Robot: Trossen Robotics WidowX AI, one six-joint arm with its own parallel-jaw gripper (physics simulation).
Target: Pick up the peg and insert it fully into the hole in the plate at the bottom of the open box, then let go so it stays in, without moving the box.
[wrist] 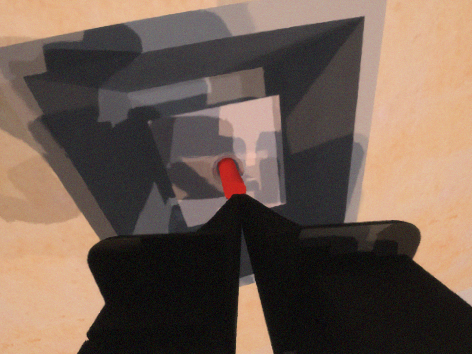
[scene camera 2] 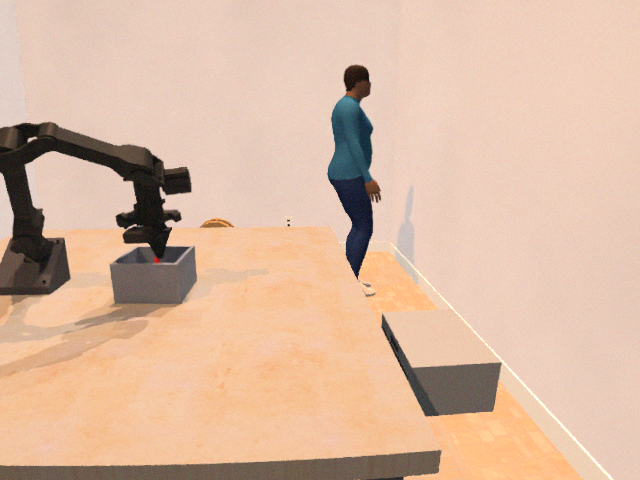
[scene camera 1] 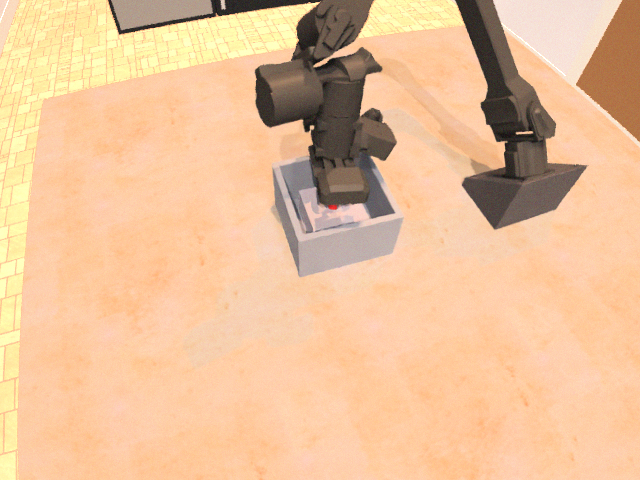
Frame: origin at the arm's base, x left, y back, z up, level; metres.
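Where they show: gripper, between the fingertips: (wrist: 239, 200) (scene camera 2: 160, 258); arm's base, origin of its link: (scene camera 2: 39, 251) (scene camera 1: 528, 174).
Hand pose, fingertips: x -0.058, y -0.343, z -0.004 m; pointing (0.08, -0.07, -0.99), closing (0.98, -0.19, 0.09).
Observation:
Things, the pixels of their top centre, and the offset from my fingertips. Level surfaces: height alone.
- red peg, centre of its top: (wrist: 232, 188) (scene camera 1: 333, 192) (scene camera 2: 155, 258) dx -0.002, dy +0.011, dz +0.001 m
- pale plate, centre of its top: (wrist: 228, 170) (scene camera 1: 333, 204) dx -0.002, dy +0.012, dz -0.026 m
- grey open box, centre of its top: (wrist: 235, 193) (scene camera 1: 335, 188) (scene camera 2: 154, 254) dx -0.002, dy +0.012, dz +0.011 m
- table, height of its surface: dz -0.087 m
A red peg (scene camera 1: 332, 207) (scene camera 2: 156, 259) (wrist: 231, 177) stands with its lower end in the round hole of the pale plate (scene camera 1: 320, 219) (wrist: 265, 115), and part of it sticks up above the plate. Its depth in the hole cannot be told. The plate lies at the bottom of the grey open box (scene camera 1: 346, 248) (scene camera 2: 147, 284) (wrist: 370, 75). My gripper (scene camera 2: 160, 254) (wrist: 239, 200) is shut, its fingertips together at the peg's upper end, with the peg showing below them. The tips reach down to the box opening. The peg's top is hidden by the fingertips in the wrist view.
The box walls surround the plate and peg on all sides. The arm's base (scene camera 1: 522, 198) (scene camera 2: 43, 268) stands on the table (scene camera 1: 206, 387) (scene camera 2: 232, 387) beside the box. A person (scene camera 2: 351, 139) stands beyond the table, and a grey cabinet (scene camera 2: 454, 387) is beside its edge.

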